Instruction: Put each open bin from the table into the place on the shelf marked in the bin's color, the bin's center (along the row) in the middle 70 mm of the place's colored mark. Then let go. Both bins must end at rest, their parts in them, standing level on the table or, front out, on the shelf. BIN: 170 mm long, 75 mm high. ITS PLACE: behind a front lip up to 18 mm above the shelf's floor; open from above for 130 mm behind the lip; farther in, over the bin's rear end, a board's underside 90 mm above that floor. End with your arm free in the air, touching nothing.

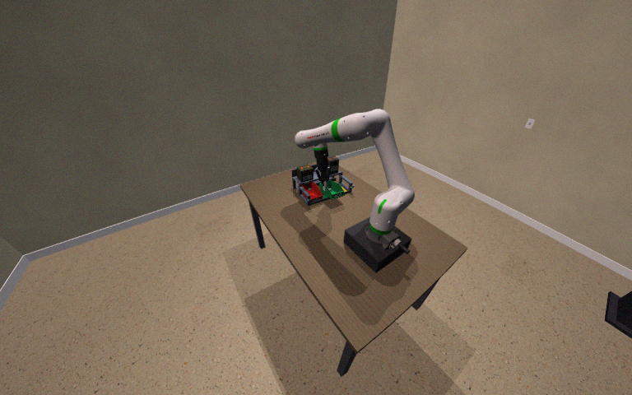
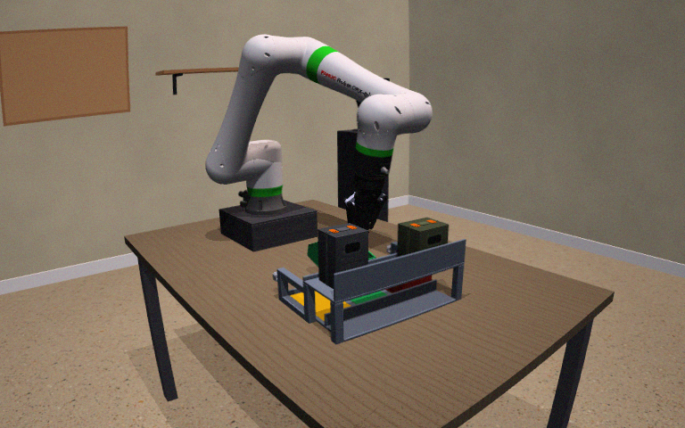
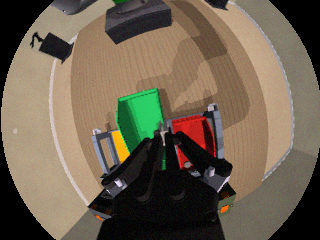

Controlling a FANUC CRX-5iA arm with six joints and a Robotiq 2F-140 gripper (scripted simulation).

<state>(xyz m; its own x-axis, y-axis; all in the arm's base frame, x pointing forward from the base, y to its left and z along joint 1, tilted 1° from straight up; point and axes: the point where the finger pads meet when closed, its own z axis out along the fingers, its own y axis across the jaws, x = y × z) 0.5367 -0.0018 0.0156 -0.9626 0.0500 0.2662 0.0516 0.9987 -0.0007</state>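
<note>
My gripper is now 20 mm past the green bin, 50 mm to the left of it and 40 mm above it. The rest, counted from my hand: olive box (180 mm ahead, 60 mm to the left, 30 mm above); then black box (160 mm ahead, 170 mm to the right, 50 mm above); then red bin (80 mm ahead, 60 mm to the left, 70 mm below).
</note>
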